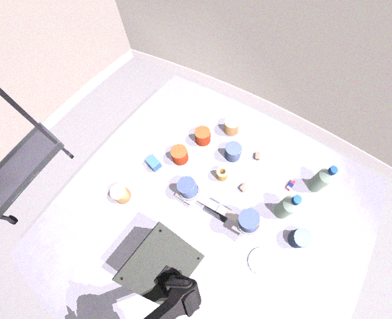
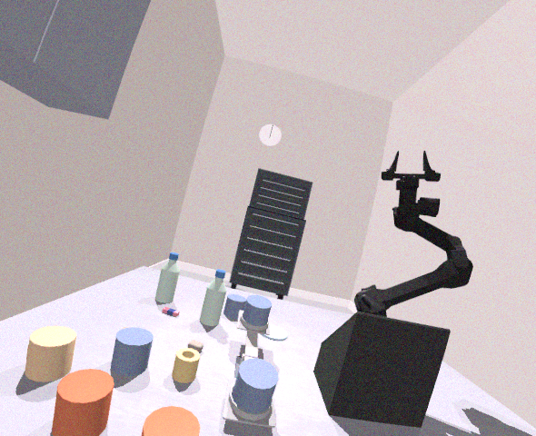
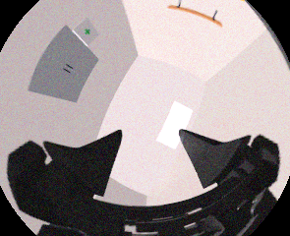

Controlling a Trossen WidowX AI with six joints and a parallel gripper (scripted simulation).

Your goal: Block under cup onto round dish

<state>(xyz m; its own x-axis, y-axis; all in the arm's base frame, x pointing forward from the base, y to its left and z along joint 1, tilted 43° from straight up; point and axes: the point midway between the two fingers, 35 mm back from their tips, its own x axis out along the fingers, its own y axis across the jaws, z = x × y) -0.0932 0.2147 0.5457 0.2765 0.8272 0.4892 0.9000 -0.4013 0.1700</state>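
Right now the block is 660 mm below my gripper tip, 370 mm ahead of it and 350 mm to the left of it. Also, from my gripper tip: small balance: 670 mm below, 380 mm ahead, 220 mm to the left; then yellow ring: 680 mm below, 510 mm ahead, 280 mm to the left; then round dish: 700 mm below, 310 mm ahead, 30 mm to the right.
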